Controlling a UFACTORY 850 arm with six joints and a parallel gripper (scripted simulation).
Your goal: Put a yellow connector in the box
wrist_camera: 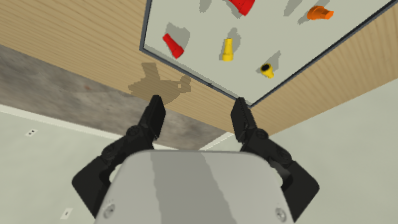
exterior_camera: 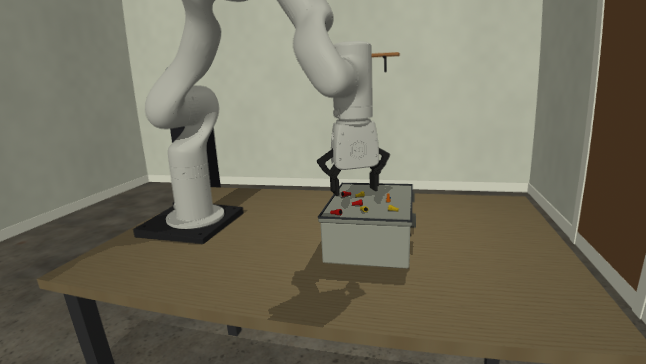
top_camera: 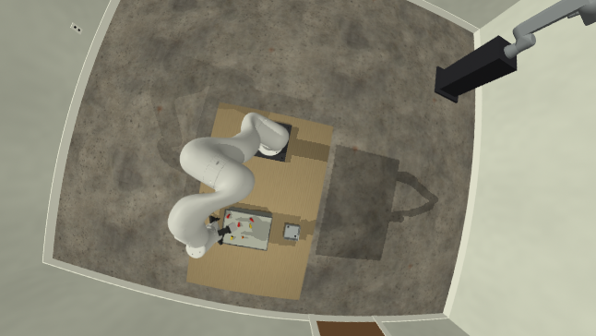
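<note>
The orange connector is 6 cm ahead of my hand, 14 cm to the left of it and 7 cm below it. Round my hand: grey tool case (1 cm ahead, 15 cm to the left, 11 cm below).
</note>
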